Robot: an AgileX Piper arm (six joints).
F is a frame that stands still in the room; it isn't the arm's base.
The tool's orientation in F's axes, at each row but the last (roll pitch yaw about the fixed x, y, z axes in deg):
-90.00 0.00 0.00
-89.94 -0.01 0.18
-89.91 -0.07 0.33
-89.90 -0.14 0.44
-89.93 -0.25 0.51
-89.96 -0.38 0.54
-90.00 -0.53 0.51
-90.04 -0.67 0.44
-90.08 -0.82 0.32
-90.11 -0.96 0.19
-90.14 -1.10 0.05
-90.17 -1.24 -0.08
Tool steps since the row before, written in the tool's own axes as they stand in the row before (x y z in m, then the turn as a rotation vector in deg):
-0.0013 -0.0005 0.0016 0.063 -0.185 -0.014
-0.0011 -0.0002 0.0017 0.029 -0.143 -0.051
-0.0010 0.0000 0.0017 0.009 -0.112 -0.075
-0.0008 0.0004 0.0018 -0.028 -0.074 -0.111
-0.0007 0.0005 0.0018 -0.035 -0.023 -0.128
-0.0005 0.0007 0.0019 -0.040 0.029 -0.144
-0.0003 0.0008 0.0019 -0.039 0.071 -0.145
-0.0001 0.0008 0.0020 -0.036 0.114 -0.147
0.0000 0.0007 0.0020 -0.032 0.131 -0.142
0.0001 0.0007 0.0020 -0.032 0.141 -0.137
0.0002 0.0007 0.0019 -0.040 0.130 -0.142
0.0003 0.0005 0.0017 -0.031 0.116 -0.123
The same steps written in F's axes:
-0.0013 0.0016 0.0005 0.063 -0.014 0.185
-0.0011 0.0017 0.0002 0.029 -0.051 0.143
-0.0010 0.0017 0.0000 0.009 -0.075 0.112
-0.0008 0.0018 -0.0004 -0.027 -0.111 0.074
-0.0007 0.0018 -0.0005 -0.034 -0.128 0.023
-0.0005 0.0019 -0.0007 -0.038 -0.144 -0.029
-0.0003 0.0019 -0.0008 -0.037 -0.145 -0.071
-0.0001 0.0020 -0.0008 -0.034 -0.147 -0.114
0.0000 0.0020 -0.0007 -0.029 -0.142 -0.131
0.0001 0.0020 -0.0007 -0.029 -0.137 -0.141
0.0002 0.0019 -0.0007 -0.037 -0.142 -0.130
0.0003 0.0017 -0.0005 -0.029 -0.123 -0.116

